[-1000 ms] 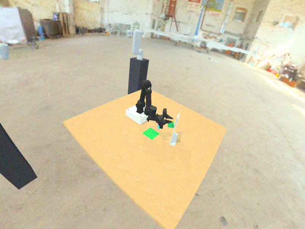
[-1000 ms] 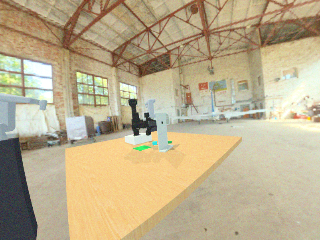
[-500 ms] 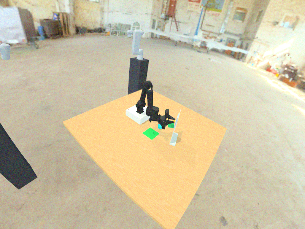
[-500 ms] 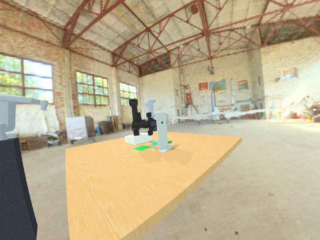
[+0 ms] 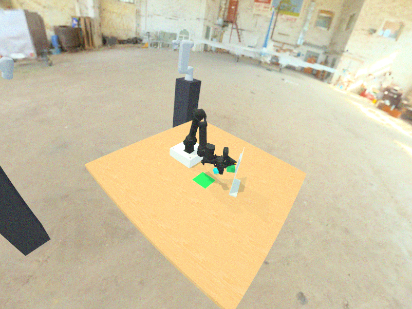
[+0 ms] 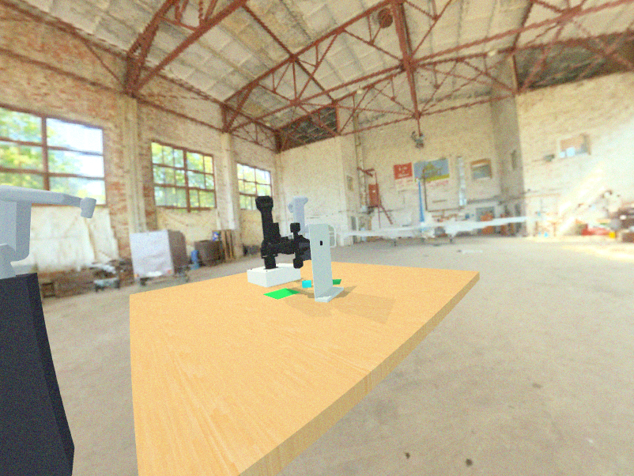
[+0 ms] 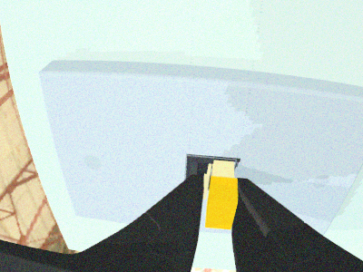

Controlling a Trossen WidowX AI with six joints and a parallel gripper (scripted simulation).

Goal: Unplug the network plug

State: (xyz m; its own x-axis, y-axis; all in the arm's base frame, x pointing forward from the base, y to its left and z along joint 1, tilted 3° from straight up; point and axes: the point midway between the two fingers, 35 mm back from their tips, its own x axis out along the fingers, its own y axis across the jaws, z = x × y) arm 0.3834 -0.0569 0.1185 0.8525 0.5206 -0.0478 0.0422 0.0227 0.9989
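The green marked square lies 17 cm behind my gripper tip, 7 cm to the right of it and 21 cm below it. The rest, counted from my gripper tip: network plug right at my gripper tip; then white upright panel 2 cm ahead, 1 cm to the left, 8 cm below.
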